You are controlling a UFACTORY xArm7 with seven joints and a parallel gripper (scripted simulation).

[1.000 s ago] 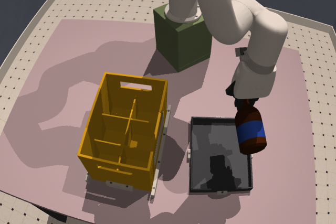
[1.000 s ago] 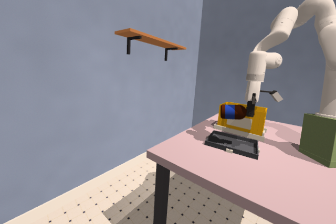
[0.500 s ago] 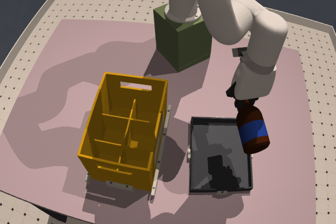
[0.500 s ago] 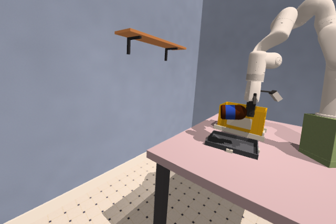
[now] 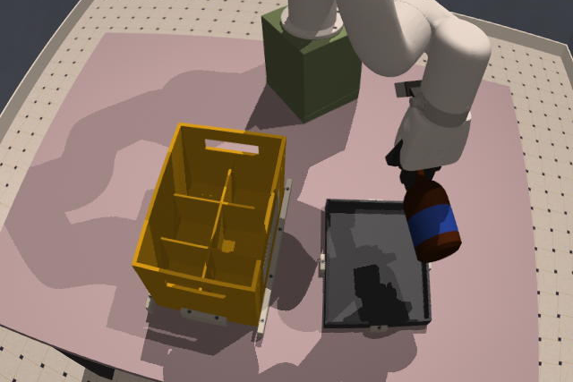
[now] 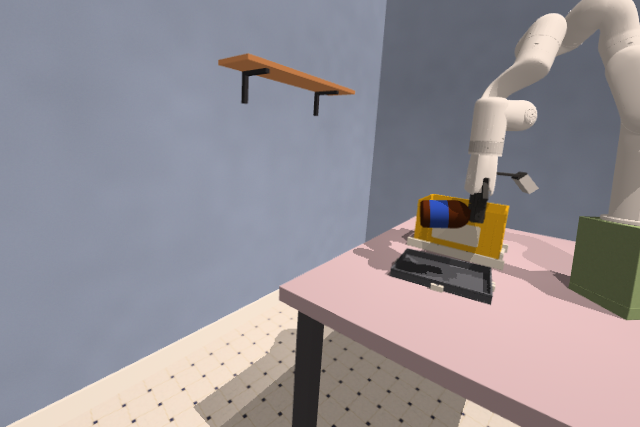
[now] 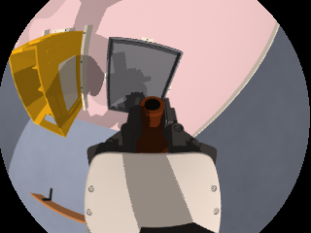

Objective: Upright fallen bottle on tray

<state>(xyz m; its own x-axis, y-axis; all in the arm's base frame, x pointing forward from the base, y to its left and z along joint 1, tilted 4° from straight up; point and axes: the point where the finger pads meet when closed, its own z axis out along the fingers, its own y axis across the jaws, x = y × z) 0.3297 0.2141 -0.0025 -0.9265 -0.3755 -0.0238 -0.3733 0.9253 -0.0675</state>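
The brown bottle is 50 mm ahead of my hand, 20 mm to the left of it and 10 mm below it. Also, from my hand: dark tray: 70 mm ahead, 20 mm to the right, 190 mm below; yellow crate: 90 mm ahead, 300 mm to the right, 120 mm below.
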